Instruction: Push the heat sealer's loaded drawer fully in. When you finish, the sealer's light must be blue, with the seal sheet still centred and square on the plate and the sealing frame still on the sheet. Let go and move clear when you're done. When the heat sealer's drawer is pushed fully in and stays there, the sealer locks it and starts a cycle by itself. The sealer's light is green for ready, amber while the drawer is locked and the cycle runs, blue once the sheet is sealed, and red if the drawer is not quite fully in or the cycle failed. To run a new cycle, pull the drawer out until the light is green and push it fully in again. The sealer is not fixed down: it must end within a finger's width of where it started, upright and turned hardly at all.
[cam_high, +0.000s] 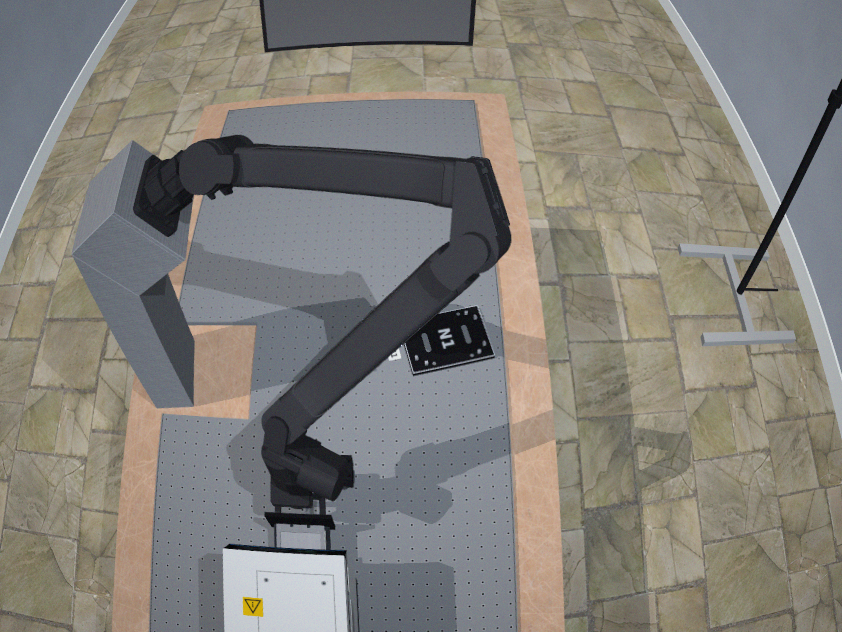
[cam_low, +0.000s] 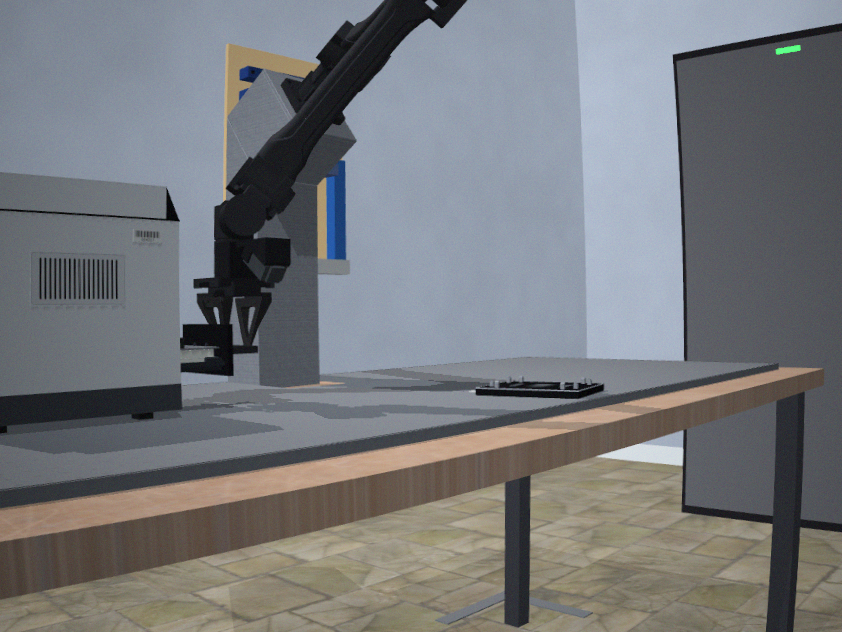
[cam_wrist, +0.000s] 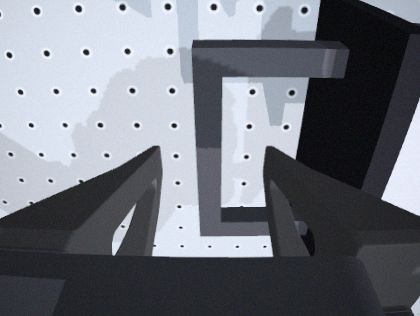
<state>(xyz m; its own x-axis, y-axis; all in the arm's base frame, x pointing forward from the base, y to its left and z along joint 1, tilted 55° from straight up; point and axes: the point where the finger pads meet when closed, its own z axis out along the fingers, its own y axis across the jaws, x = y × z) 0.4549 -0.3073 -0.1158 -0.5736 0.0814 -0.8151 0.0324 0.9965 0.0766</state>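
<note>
The sealer drawer is 110 mm to the right of my hand and 20 mm below it. Also, from my hand: white tag (190 mm ahead, 330 mm to the left, 90 mm below).
</note>
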